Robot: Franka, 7 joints.
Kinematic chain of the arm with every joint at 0, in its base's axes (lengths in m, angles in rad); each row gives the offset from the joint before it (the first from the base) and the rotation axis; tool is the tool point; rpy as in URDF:
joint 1: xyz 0 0 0.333 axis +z
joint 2: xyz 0 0 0 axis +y
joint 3: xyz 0 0 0.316 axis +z
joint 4: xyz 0.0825 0 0 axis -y
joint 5: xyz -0.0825 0 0.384 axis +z
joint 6: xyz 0 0 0 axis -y
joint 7: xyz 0.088 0 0 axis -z
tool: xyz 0 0 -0.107 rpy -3.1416 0 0
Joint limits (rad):
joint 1: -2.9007..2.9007
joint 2: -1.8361..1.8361
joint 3: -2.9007..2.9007
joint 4: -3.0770..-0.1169
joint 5: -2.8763..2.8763
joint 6: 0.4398..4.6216
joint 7: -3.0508..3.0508
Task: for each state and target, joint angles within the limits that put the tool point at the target. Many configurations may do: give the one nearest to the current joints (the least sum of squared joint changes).
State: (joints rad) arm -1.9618 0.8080 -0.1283 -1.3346 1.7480 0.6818 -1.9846
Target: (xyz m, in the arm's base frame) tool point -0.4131 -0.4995 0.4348
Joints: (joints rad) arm -2.2598 0.7157 -0.3226 -1.3373 1.7565 0.6559 -1.9846
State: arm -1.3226 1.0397 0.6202 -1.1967 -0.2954 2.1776 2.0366
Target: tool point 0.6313 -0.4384 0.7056
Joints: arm -0.8932 0.8444 0.7861 -0.6094 -0.2858 2.5529 2.0366
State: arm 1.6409 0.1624 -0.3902 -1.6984 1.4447 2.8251 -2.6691
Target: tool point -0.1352 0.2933 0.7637
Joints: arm 1.9687 -0.8148 0.1287 -2.2508 1.5459 2.8833 -2.6691
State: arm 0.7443 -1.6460 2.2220 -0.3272 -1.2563 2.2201 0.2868
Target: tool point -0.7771 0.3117 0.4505
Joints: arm -0.0207 -1.3007 2.0029 -0.5836 -1.2571 2.1702 0.2868
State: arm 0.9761 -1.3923 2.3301 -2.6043 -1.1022 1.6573 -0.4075
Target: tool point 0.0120 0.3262 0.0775
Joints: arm 0.4234 -1.8361 2.5066 -2.5533 -1.1226 1.8901 -0.4075
